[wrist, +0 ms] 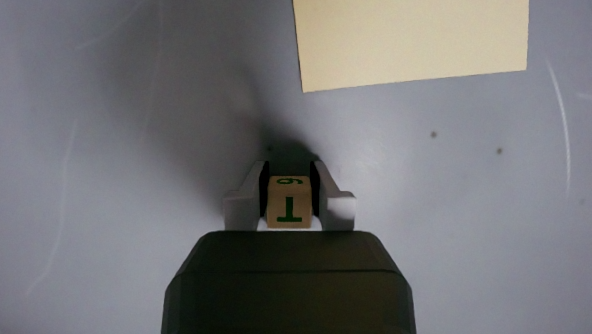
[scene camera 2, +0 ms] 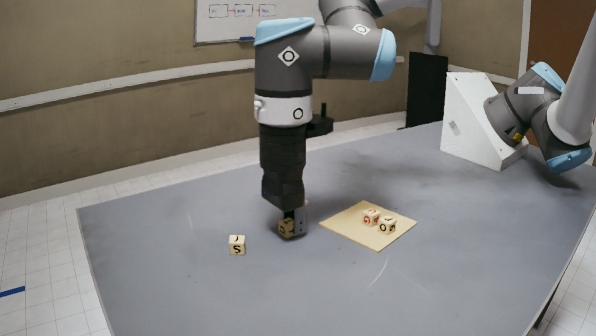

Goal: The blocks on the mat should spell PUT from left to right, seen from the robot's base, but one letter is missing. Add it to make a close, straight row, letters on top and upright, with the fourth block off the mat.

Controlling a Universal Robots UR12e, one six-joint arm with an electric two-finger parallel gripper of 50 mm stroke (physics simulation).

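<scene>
A wooden block with a green T on top sits on the table between the fingers of my gripper. The gripper is open around it, low at the table, with narrow gaps beside the block in the wrist view. The mat bears a block with red letters, its top looking like U, and a block with black letters, its top looking like P. They stand close together. A fourth block, with S on its side and apparently J on top, is on the table off the mat.
In the scene view, a white wedge-shaped mount bears the arm's base at the right back of the table. A whiteboard hangs on the wall behind. The fourth block is left of the gripper, and the mat is right of it.
</scene>
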